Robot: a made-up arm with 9 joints. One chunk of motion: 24 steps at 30 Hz.
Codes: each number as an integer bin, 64 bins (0 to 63) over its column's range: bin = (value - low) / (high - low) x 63, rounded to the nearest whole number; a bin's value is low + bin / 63 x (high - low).
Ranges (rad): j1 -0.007..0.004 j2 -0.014..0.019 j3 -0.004..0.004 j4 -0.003..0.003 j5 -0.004..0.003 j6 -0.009..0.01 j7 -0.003..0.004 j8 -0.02..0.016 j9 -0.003..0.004
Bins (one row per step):
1: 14 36 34 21 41 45 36 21 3
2: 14 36 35 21 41 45 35 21 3
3: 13 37 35 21 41 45 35 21 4
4: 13 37 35 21 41 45 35 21 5
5: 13 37 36 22 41 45 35 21 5
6: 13 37 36 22 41 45 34 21 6
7: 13 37 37 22 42 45 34 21 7
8: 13 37 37 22 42 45 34 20 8
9: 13 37 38 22 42 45 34 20 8
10: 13 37 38 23 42 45 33 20 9
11: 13 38 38 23 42 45 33 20 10
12: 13 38 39 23 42 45 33 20 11
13: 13 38 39 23 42 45 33 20 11
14: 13 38 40 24 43 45 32 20 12
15: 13 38 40 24 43 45 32 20 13
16: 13 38 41 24 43 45 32 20 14
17: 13 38 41 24 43 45 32 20 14
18: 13 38 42 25 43 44 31 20 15
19: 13 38 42 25 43 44 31 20 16
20: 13 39 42 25 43 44 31 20 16
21: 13 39 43 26 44 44 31 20 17
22: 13 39 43 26 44 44 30 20 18
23: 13 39 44 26 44 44 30 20 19
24: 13 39 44 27 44 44 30 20 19
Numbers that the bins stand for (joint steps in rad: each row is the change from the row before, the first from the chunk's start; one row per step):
1: -0.00456 0.00486 0.00032 -0.00100 0.00056 0.00457 0.00100 -0.00800 -0.00267
2: -0.00456 0.00486 0.00044 -0.00100 0.00056 0.00457 0.00089 -0.00800 -0.00267
3: -0.00473 0.00538 0.00044 -0.00100 0.00056 0.00457 0.00089 -0.00800 -0.00256
4: -0.00473 0.00538 0.00044 -0.00100 0.00056 0.00457 0.00089 -0.00800 -0.00244
5: -0.00473 0.00538 0.00057 -0.00090 0.00056 0.00457 0.00089 -0.00800 -0.00244
6: -0.00473 0.00538 0.00057 -0.00090 0.00056 0.00457 0.00078 -0.00800 -0.00233
7: -0.00473 0.00538 0.00070 -0.00090 0.00067 0.00457 0.00078 -0.00800 -0.00222
8: -0.00473 0.00538 0.00070 -0.00090 0.00067 0.00457 0.00078 -0.00857 -0.00211
9: -0.00473 0.00538 0.00083 -0.00090 0.00067 0.00457 0.00078 -0.00857 -0.00211
10: -0.00473 0.00538 0.00083 -0.00081 0.00067 0.00457 0.00067 -0.00857 -0.00200
11: -0.00473 0.00590 0.00083 -0.00081 0.00067 0.00457 0.00067 -0.00857 -0.00189
12: -0.00473 0.00590 0.00095 -0.00081 0.00067 0.00457 0.00067 -0.00857 -0.00178
13: -0.00473 0.00590 0.00095 -0.00081 0.00067 0.00457 0.00067 -0.00857 -0.00178
14: -0.00473 0.00590 0.00108 -0.00071 0.00078 0.00457 0.00056 -0.00857 -0.00167
15: -0.00473 0.00590 0.00108 -0.00071 0.00078 0.00457 0.00056 -0.00857 -0.00156
16: -0.00473 0.00590 0.00121 -0.00071 0.00078 0.00457 0.00056 -0.00857 -0.00144
17: -0.00473 0.00590 0.00121 -0.00071 0.00078 0.00457 0.00056 -0.00857 -0.00144
18: -0.00473 0.00590 0.00133 -0.00062 0.00078 0.00427 0.00044 -0.00857 -0.00133
19: -0.00473 0.00590 0.00133 -0.00062 0.00078 0.00427 0.00044 -0.00857 -0.00122
20: -0.00473 0.00643 0.00133 -0.00062 0.00078 0.00427 0.00044 -0.00857 -0.00122
21: -0.00473 0.00643 0.00146 -0.00052 0.00089 0.00427 0.00044 -0.00857 -0.00111
22: -0.00473 0.00643 0.00146 -0.00052 0.00089 0.00427 0.00033 -0.00857 -0.00100
23: -0.00473 0.00643 0.00159 -0.00052 0.00089 0.00427 0.00033 -0.00857 -0.00089
24: -0.00473 0.00643 0.00159 -0.00043 0.00089 0.00427 0.00033 -0.00857 -0.00089

